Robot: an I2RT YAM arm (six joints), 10 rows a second.
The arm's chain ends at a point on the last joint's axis. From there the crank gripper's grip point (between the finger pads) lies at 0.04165 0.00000 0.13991 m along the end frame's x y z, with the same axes.
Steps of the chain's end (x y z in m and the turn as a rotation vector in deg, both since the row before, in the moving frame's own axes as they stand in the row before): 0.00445, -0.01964, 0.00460, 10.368, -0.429, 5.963; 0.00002, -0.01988, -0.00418, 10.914, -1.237, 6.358; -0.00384, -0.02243, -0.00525, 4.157, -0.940, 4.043; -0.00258, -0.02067, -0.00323, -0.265, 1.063, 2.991; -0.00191, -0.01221, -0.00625, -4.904, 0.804, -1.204; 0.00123, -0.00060, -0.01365, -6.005, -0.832, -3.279; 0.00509, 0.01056, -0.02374, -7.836, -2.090, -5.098
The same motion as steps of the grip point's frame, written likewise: 0.00450, -0.04055, 0.00301, 10.368, -0.429, 5.963; -0.00177, -0.04198, -0.00541, 10.914, -1.237, 6.358; -0.00588, -0.02974, -0.00485, 4.157, -0.940, 4.043; -0.00007, -0.01778, -0.00403, -0.265, 1.063, 2.991; 0.00016, -0.00117, -0.00732, -4.904, 0.804, -1.204; -0.00045, 0.01174, -0.01370, -6.005, -0.832, -3.279; 0.00067, 0.02625, -0.02337, -7.836, -2.090, -5.098
